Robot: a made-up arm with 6 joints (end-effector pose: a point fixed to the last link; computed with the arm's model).
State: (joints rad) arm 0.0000 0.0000 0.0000 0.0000 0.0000 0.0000
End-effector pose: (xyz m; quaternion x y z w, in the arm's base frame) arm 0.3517 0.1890 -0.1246 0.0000 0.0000 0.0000 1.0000
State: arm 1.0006 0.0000 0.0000 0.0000 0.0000 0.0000
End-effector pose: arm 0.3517 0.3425 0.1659 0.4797 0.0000 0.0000 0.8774
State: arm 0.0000 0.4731 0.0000 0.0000 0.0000 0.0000
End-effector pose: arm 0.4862 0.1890 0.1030 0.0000 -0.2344 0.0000 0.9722
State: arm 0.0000 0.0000 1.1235 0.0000 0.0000 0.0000
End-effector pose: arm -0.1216 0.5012 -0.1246 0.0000 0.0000 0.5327 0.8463
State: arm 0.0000 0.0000 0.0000 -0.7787 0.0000 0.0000
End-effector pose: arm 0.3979 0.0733 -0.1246 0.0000 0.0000 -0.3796 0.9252
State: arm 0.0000 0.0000 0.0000 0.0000 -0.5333 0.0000
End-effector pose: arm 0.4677 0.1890 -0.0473 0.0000 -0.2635 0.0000 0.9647
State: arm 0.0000 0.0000 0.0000 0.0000 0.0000 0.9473
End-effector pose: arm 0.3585 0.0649 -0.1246 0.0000 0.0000 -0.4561 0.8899
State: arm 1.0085 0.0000 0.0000 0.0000 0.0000 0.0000
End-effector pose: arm 0.3517 0.3425 0.1687 0.4831 0.0000 0.0000 0.8755
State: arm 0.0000 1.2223 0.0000 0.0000 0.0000 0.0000
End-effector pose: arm 0.4544 0.1890 0.5146 0.0000 -0.5738 0.0000 0.8190
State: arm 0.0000 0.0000 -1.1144 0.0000 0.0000 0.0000
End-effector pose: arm 0.2780 -0.3691 -0.1246 0.0000 0.0000 -0.5288 0.8487
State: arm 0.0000 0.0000 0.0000 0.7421 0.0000 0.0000
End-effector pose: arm 0.2436 0.2386 -0.1246 0.0000 0.0000 0.3626 0.9319
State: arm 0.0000 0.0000 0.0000 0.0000 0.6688 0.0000
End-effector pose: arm 0.1781 0.1890 -0.1222 0.0000 0.3282 0.0000 0.9446
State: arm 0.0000 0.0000 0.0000 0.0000 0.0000 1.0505
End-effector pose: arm 0.3521 0.0524 -0.1246 0.0000 0.0000 -0.5014 0.8652
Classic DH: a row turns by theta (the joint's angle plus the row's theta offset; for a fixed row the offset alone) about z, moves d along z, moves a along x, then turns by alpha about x. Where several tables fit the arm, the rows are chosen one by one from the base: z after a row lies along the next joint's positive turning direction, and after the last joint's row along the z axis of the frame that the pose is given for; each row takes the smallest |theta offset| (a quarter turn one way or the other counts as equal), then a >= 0, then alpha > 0; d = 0 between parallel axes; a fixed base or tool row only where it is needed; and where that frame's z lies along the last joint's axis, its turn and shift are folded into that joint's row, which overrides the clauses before.
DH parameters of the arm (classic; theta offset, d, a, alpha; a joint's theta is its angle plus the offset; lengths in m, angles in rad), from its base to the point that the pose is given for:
base (fixed): 1.5708 0.1611 0 1.5708
joint 1: 1.5708 -0.0531 0.1072 -1.5708
joint 2: 1.5708 0.0309 0.0799 1.5708
joint 3: 0.2807 0 -0.3818 0
joint 4: -0.2807 -0.1419 -0.0344 1.5708
joint 5: 0 0.0454 0.0342 1.5708
joint 6: -0.5287 0 -0.1362 3.1416
tool (fixed): 2.6129 -0.251 0 0

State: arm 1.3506 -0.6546 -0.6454 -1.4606 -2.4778 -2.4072
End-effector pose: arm 0.0577 -0.0683 -0.3160 -0.4581 0.3474 0.6389 0.5111
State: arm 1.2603 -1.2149 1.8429 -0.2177 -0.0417 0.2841
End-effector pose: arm -0.5450 -0.1681 0.6690 0.6809 0.0583 0.6619 0.3080
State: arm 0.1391 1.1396 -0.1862 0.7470 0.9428 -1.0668
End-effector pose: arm 0.1998 0.0517 0.2059 -0.2008 -0.0021 0.6079 0.7682
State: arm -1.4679 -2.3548 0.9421 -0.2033 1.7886 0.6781
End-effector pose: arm -0.0869 0.3541 0.0066 -0.0743 -0.9165 0.1858 0.3465
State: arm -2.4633 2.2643 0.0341 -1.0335 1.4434 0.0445
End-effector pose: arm -0.0227 0.0518 -0.4091 -0.6060 -0.0038 0.3591 0.7098
